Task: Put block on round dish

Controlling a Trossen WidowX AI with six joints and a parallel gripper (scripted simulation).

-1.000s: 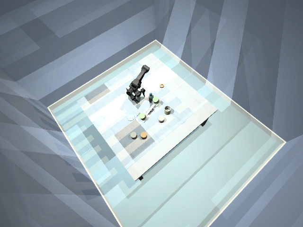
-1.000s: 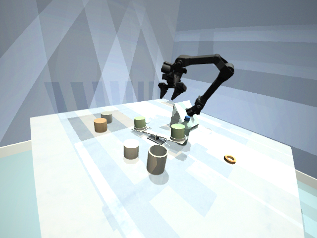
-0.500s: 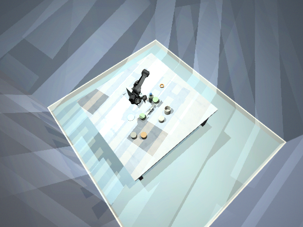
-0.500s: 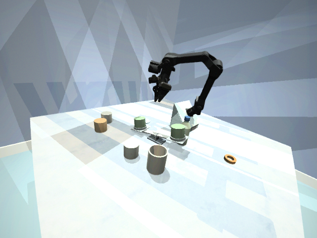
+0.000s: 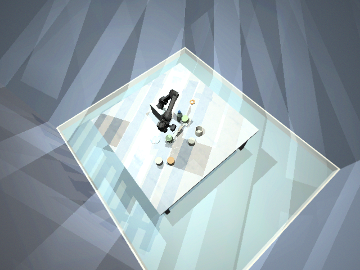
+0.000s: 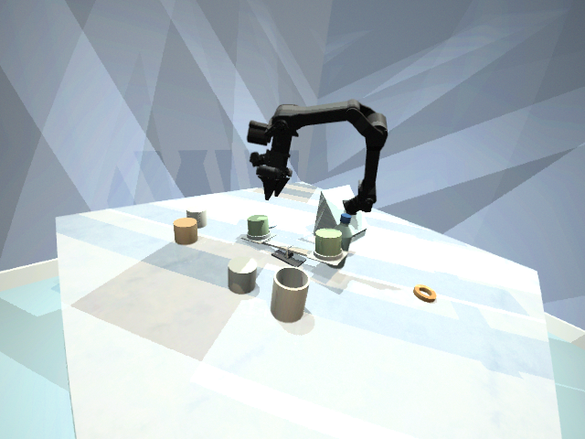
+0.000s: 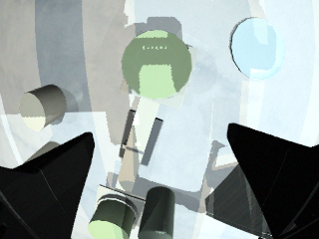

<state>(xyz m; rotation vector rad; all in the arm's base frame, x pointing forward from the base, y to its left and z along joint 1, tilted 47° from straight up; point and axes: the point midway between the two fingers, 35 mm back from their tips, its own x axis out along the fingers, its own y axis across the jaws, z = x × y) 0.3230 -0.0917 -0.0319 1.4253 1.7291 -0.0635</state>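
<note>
Right now the grey block is 30 mm ahead of my gripper tip, 20 mm to the right of it and 120 mm below it. From my gripper tip the other things lie so: pale blue round dish: 80 mm behind, 140 mm to the right, 160 mm below; then tan cylinder: 220 mm ahead, 120 mm to the right, 130 mm below; then blue-capped bottle: 120 mm behind, 210 mm to the left, 50 mm below.
</note>
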